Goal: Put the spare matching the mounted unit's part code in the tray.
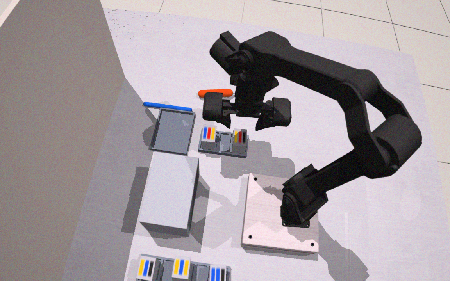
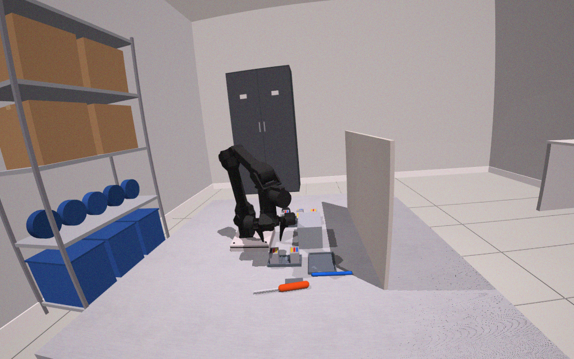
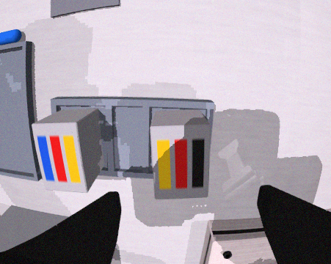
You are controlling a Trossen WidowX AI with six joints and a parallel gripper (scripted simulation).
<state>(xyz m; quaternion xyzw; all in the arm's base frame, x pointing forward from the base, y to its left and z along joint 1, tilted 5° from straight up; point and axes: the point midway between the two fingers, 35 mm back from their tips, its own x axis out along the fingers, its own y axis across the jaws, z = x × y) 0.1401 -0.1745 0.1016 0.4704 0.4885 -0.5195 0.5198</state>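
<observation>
My gripper tip is now 5 cm above the spare. From my gripper tip the other things lie so: grey tray: 18 cm ahead, 2 cm to the right, 9 cm below; then grey rack: 4 cm ahead, 9 cm below; then mounted unit: 15 cm ahead, 18 cm to the left, 4 cm below.
</observation>
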